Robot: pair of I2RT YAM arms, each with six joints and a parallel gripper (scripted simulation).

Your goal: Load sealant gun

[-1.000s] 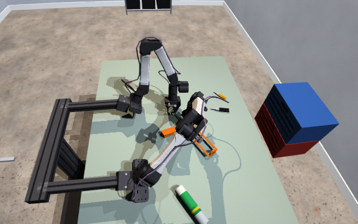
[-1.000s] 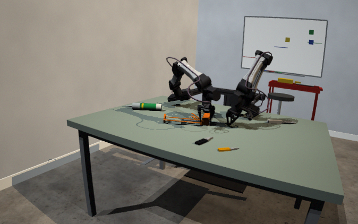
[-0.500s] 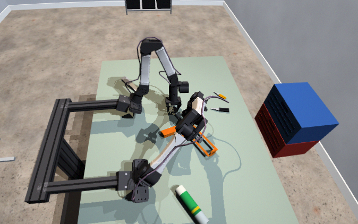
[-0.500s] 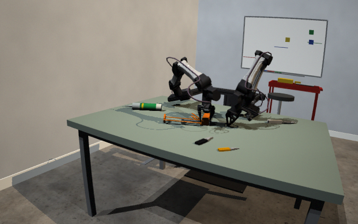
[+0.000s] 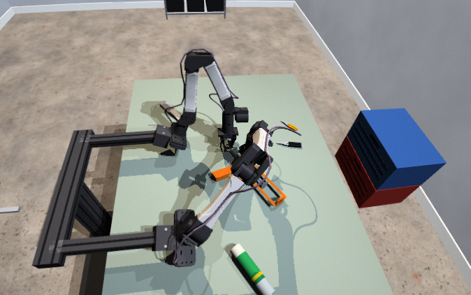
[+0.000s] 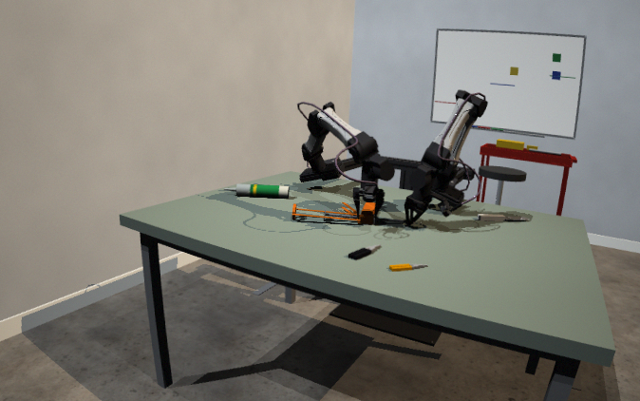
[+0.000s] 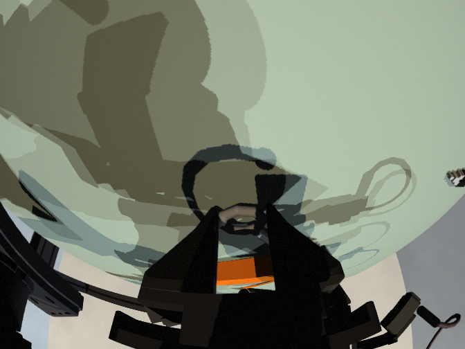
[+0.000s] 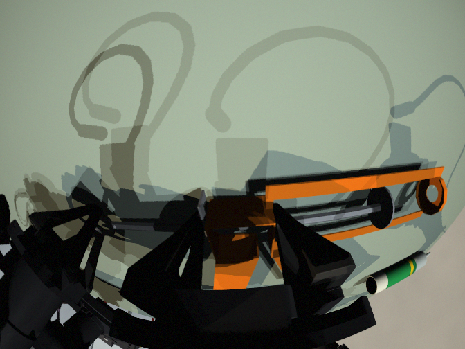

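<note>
The orange sealant gun lies 60 mm to the right of my right hand, 30 mm behind it and 10 mm below it. Also, from my right hand: grey thumb plate 20 mm to the left, 20 mm behind, 10 mm below; then plunger rod 20 mm behind, 10 mm below; then black-handled tool 240 mm ahead, 110 mm to the left, 20 mm below.
</note>
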